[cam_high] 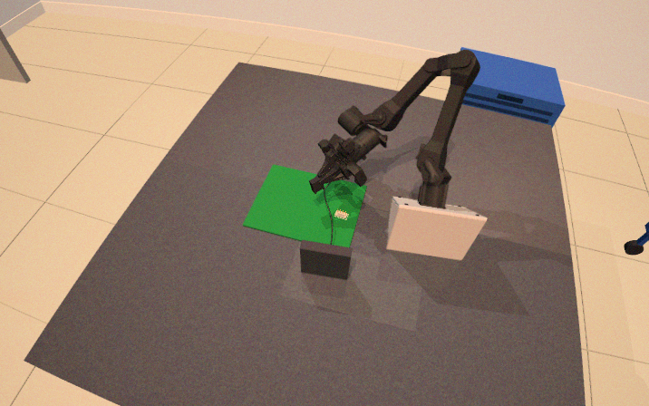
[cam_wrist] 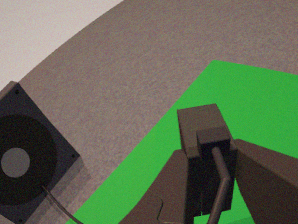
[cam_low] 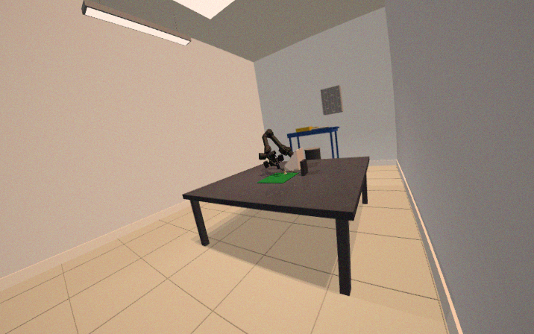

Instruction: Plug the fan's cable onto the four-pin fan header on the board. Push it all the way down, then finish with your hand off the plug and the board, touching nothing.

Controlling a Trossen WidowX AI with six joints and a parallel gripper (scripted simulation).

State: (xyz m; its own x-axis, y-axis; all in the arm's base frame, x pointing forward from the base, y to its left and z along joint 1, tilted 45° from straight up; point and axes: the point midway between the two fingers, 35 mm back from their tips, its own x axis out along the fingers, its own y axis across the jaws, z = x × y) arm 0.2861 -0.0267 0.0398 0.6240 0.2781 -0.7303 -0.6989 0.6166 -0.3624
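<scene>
Now: the green board 30 mm ahead of my gripper tip, 10 mm to the left of it and 120 mm below it. The rest, counted from my gripper tip: black plug (10 mm below); dark grey fan block (70 mm behind, 200 mm to the left, 40 mm below).
</scene>
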